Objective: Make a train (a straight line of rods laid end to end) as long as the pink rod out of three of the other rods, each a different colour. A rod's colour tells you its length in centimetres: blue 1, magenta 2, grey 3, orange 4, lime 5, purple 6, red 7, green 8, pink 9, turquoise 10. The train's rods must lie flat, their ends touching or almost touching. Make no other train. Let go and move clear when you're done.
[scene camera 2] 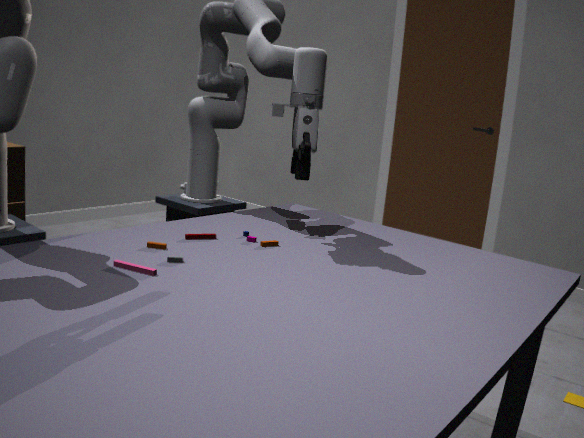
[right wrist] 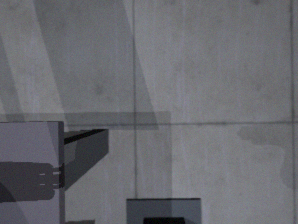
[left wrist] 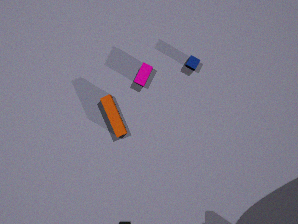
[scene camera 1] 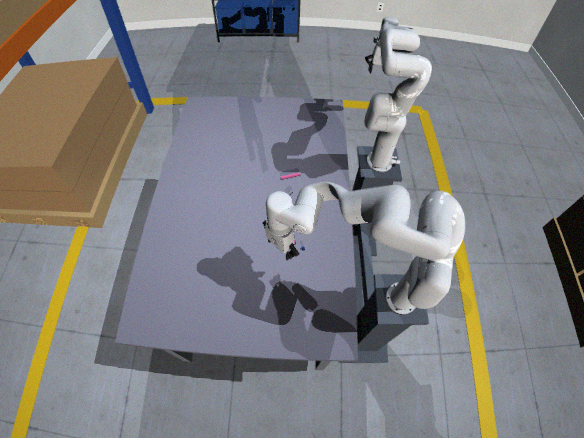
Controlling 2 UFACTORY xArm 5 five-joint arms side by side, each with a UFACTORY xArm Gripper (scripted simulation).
Labels:
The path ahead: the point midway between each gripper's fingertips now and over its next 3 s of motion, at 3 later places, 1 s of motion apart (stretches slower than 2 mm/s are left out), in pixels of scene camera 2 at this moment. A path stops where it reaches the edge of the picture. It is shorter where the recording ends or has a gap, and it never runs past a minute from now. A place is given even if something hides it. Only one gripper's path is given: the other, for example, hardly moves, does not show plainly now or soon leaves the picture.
The left gripper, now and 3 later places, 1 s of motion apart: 299, 176; 235, 156; 213, 166; 212, 201

